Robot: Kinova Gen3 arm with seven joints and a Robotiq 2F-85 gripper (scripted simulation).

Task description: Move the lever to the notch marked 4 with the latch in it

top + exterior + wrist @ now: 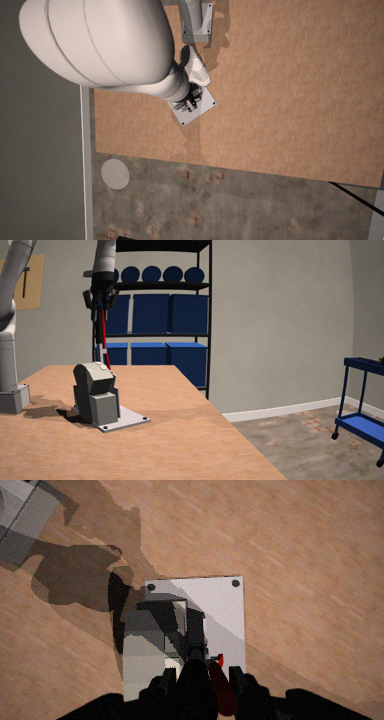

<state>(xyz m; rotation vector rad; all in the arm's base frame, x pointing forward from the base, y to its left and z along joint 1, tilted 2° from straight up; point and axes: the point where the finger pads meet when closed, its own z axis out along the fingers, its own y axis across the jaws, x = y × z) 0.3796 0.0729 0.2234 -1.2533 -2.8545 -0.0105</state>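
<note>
The red bar lies 110 mm below my hand and 20 mm ahead of it.
</note>
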